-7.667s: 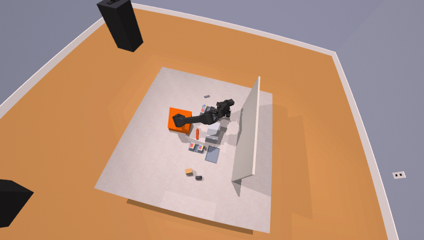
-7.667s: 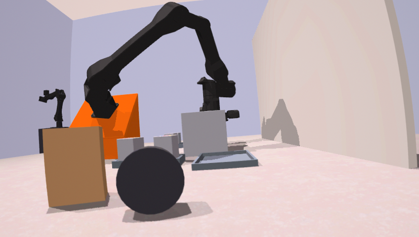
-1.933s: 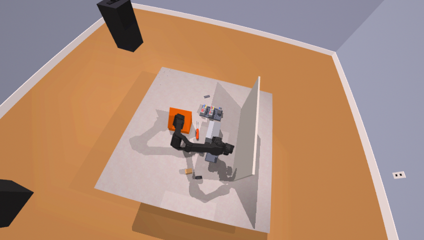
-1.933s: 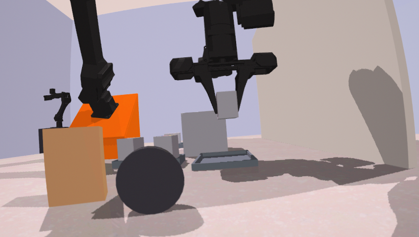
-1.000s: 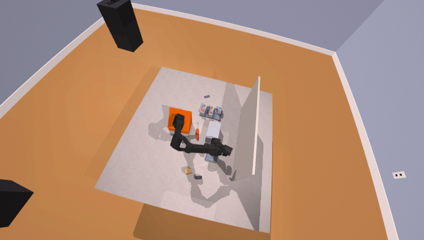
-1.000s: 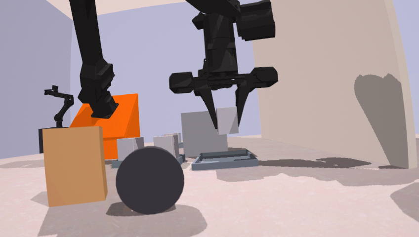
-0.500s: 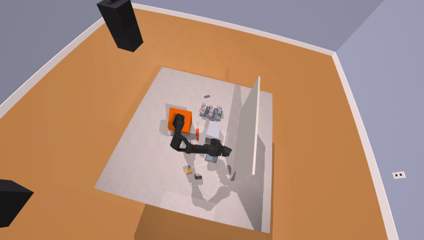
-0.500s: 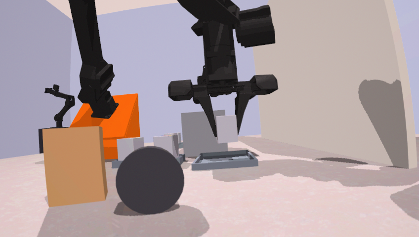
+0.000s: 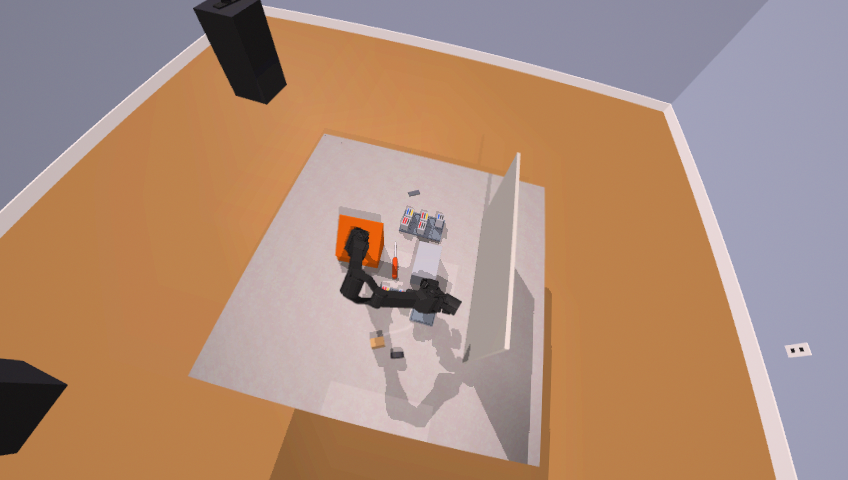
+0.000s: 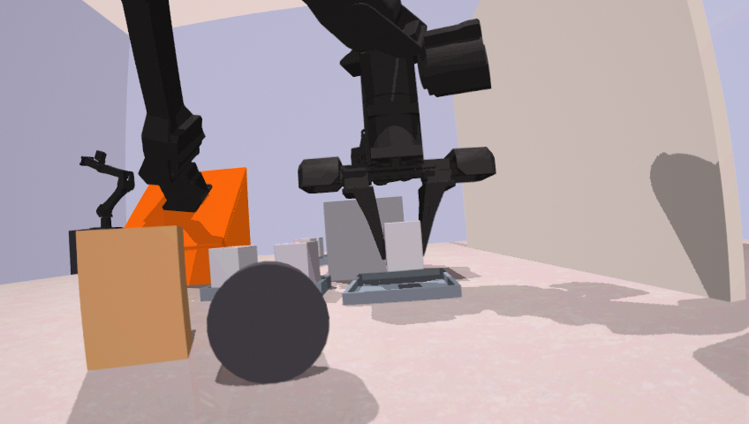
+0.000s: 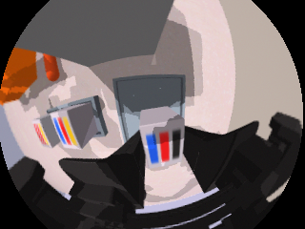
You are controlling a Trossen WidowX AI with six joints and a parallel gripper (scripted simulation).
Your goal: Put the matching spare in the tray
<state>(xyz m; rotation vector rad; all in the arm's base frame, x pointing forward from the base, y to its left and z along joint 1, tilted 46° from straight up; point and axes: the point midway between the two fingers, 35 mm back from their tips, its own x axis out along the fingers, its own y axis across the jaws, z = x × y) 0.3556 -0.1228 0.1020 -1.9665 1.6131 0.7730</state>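
My gripper tip is now 2 cm below the grey spare. Round my gripper tip: blue-grey tray: 3 cm below; dark cylinder: 21 cm to the right, 5 cm behind, 1 cm below; grey mounted unit: 18 cm to the left, 6 cm behind, 2 cm above.
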